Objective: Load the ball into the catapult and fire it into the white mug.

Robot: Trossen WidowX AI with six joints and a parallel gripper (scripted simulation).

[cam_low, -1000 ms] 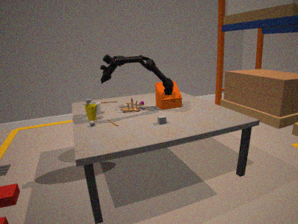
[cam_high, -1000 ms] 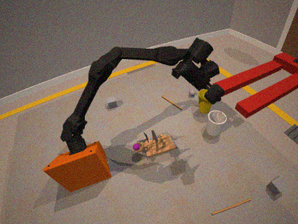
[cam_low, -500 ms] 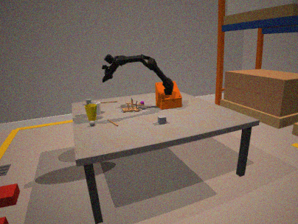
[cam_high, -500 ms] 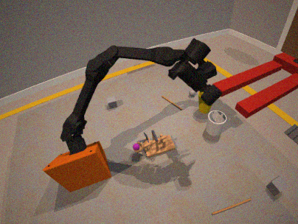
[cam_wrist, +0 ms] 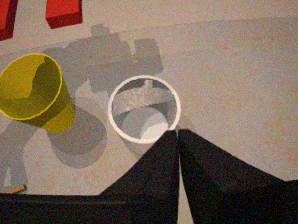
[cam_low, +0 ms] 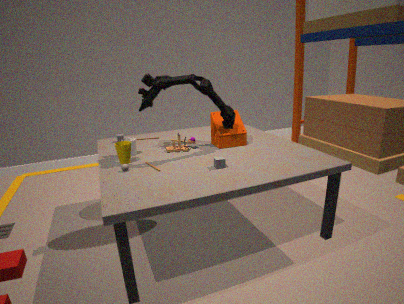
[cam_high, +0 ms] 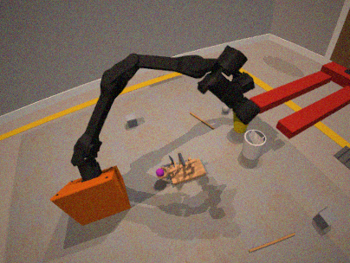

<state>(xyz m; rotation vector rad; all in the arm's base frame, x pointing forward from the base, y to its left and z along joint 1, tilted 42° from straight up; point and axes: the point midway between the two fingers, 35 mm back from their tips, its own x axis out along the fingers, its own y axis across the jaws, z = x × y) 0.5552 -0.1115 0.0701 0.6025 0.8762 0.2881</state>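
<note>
The purple ball lies 33 cm behind my gripper tip, 21 cm below it and 3 cm to the left of it. The rest, counted from my gripper tip: wooden catapult 26 cm behind, 22 cm below, 5 cm to the left; then white mug 24 cm below, 8 cm ahead, 1 cm to the left; then yellow cup 24 cm below, 16 cm to the left, 12 cm ahead.
</note>
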